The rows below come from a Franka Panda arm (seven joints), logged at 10 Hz.
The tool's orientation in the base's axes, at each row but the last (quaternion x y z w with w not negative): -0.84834 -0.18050 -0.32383 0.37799; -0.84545 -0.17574 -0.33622 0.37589; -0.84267 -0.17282 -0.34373 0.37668; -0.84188 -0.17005 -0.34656 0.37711; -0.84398 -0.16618 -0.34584 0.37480; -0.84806 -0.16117 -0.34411 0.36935; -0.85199 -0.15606 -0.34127 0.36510; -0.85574 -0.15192 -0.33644 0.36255
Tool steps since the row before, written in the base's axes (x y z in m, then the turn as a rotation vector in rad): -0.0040 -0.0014 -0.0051 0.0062 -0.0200 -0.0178; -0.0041 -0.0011 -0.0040 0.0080 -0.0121 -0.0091; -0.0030 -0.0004 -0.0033 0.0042 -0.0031 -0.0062; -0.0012 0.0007 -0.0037 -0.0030 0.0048 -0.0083; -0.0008 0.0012 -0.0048 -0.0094 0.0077 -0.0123; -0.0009 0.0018 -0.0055 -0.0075 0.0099 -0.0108; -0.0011 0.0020 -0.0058 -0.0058 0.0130 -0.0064; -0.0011 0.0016 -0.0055 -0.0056 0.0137 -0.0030
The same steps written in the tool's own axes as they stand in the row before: -0.0065 0.0014 -0.0001 -0.0089 0.0257 -0.0036; -0.0058 0.0005 -0.0007 -0.0012 0.0170 -0.0012; -0.0045 0.0003 -0.0001 -0.0015 0.0075 0.0025; -0.0035 0.0008 0.0017 -0.0079 -0.0005 0.0062; -0.0039 0.0013 0.0028 -0.0152 -0.0038 0.0073; -0.0045 0.0011 0.0036 -0.0127 -0.0051 0.0091; -0.0048 0.0011 0.0038 -0.0084 -0.0086 0.0100; -0.0045 0.0012 0.0035 -0.0059 -0.0107 0.0088
